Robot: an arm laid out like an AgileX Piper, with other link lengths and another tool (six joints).
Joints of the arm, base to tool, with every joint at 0 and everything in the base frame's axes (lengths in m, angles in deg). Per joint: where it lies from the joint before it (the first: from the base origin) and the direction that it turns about. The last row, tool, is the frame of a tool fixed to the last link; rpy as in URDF.
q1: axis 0 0 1 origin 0 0 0.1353
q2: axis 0 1 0 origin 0 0 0
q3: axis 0 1 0 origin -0.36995 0 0.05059
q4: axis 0.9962 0 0.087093 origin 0.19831 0 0.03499
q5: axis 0 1 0 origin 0 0 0
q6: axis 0.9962 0 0.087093 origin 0.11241 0 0.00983
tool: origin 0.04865 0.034 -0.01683 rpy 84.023 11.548 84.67
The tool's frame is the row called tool.
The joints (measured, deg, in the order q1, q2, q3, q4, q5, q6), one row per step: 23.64 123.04 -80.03 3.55 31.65 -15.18; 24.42 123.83 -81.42 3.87 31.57 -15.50; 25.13 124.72 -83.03 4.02 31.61 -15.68; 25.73 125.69 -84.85 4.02 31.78 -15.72; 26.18 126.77 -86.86 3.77 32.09 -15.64; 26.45 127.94 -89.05 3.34 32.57 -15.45; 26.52 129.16 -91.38 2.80 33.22 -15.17; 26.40 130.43 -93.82 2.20 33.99 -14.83; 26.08 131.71 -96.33 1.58 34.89 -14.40; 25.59 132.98 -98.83 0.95 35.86 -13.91; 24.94 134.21 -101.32 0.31 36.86 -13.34; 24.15 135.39 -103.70 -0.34 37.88 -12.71; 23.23 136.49 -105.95 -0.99 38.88 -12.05; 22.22 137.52 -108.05 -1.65 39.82 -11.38
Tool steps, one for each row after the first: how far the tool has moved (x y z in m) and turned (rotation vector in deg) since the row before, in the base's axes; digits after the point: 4 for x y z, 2 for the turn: 0.0032 0.0085 -0.0012 0.41 -0.58 0.88; 0.0040 0.0082 -0.0013 0.34 -0.60 0.79; 0.0048 0.0077 -0.0014 0.29 -0.62 0.65; 0.0058 0.0065 -0.0018 0.13 -0.63 0.54; 0.0068 0.0051 -0.0021 0.00 -0.60 0.36; 0.0077 0.0036 -0.0022 -0.08 -0.55 0.14; 0.0086 0.0021 -0.0024 -0.14 -0.51 -0.08; 0.0093 0.0004 -0.0024 -0.16 -0.44 -0.37; 0.0096 -0.0013 -0.0024 -0.19 -0.37 -0.60; 0.0101 -0.0029 -0.0022 -0.18 -0.37 -0.85; 0.0101 -0.0045 -0.0022 -0.21 -0.29 -1.06; 0.0100 -0.0061 -0.0020 -0.22 -0.26 -1.24; 0.0098 -0.0074 -0.0020 -0.24 -0.25 -1.35
